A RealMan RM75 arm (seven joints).
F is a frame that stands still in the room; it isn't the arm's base.
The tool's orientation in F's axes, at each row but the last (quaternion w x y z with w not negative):
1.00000, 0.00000, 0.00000, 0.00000
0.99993, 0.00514, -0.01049, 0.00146
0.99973, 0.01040, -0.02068, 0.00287
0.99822, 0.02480, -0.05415, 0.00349
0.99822, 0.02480, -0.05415, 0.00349
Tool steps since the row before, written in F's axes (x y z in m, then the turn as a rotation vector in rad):
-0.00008, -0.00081, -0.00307, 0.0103, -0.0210, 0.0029
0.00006, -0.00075, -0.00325, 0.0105, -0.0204, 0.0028
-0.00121, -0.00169, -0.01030, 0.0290, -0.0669, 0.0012
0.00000, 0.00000, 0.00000, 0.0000, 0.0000, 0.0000
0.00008, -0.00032, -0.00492, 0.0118, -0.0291, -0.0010
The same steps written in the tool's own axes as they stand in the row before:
-0.00008, -0.00081, -0.00307, 0.0103, -0.0210, 0.0029
-0.00001, -0.00078, -0.00324, 0.0105, -0.0204, 0.0028
-0.00164, -0.00190, -0.01020, 0.0287, -0.0670, 0.0014
0.00000, 0.00000, 0.00000, 0.0000, 0.0000, 0.0000
-0.00045, -0.00056, -0.00488, 0.0115, -0.0292, -0.0008

